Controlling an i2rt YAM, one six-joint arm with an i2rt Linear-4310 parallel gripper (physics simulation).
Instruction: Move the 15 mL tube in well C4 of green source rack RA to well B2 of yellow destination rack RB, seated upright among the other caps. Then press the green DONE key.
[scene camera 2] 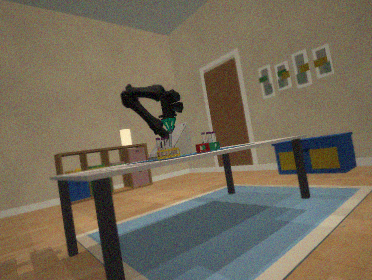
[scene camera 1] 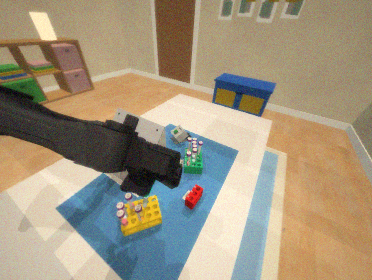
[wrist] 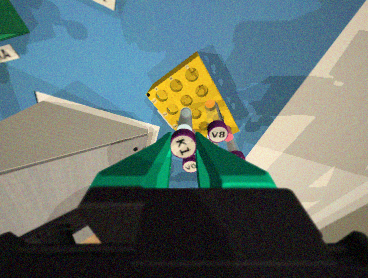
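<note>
My gripper is shut on the tube with the purple K1 cap. The tube's clear lower end points down over the yellow rack RB, and its tip shows above the rack's holes. From these views I cannot tell which well it lines up with. Other capped tubes stand in RB, among them V8 and V0. The green rack RA holds several purple-capped tubes. The green DONE key sits on a small grey box behind RA.
A red block with holes stands between the two racks, to the right of RB in scene camera 1. A large grey slanted panel stands beside the blue mat, close to the gripper.
</note>
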